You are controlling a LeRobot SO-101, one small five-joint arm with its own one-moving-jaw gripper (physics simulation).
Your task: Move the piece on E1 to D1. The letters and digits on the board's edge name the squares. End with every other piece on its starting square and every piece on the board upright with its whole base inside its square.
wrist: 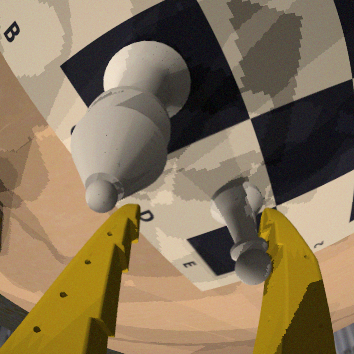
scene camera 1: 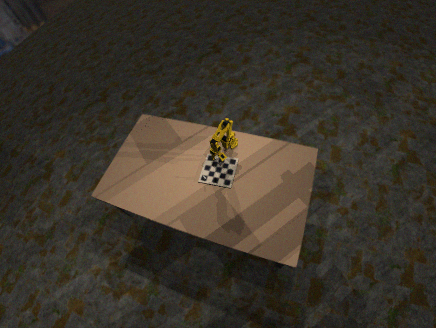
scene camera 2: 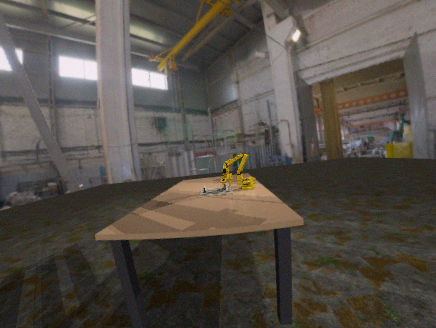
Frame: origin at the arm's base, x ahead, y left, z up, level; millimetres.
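Seen in the pictures: end effector, tool point: (wrist: 138, 218) (scene camera 1: 218, 155) (scene camera 2: 229, 186); arm's base, origin of the base link: (scene camera 1: 229, 145) (scene camera 2: 245, 188).
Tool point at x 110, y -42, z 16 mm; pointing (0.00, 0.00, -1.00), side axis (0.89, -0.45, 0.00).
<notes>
Pixels of each thing's top centre, then the offset from my tool point to it. Level surfaces: height alone.
- small grey-white pawn, middle of its top: (wrist: 256, 282) dx +29, dy -15, dz +22 mm
- larger pale bishop-like piece, middle of its top: (wrist: 96, 207) dx +18, dy +33, dz +34 mm
- wooden table, its level: dz -16 mm
In the wrist view a small grey-white pawn (wrist: 237, 222) shows in the gap, close to the right jaw. Its base appears across the edge between dark E1 and light D1; I cannot tell whether it is tilted. A larger pale bishop-like piece (wrist: 122, 135) stands on dark C1, its head near the left jaw's tip. My gripper (wrist: 200, 208) (scene camera 1: 220, 159) (scene camera 2: 224, 188) is open, with a V-shaped gap and nothing pressed between the jaws. The checkered board (scene camera 1: 215, 185) (wrist: 202, 286) bears the pieces. The pawn is too small to tell in the scene views.
A dark piece (scene camera 1: 203, 177) (scene camera 2: 204, 190) stands on the board's near left corner square in scene view 1. The yellow arm's base (scene camera 1: 233, 142) (scene camera 2: 248, 183) stands beside the board on the wooden table (scene camera 1: 145, 185) (scene camera 2: 200, 227). Shadows cross the table and board.
</notes>
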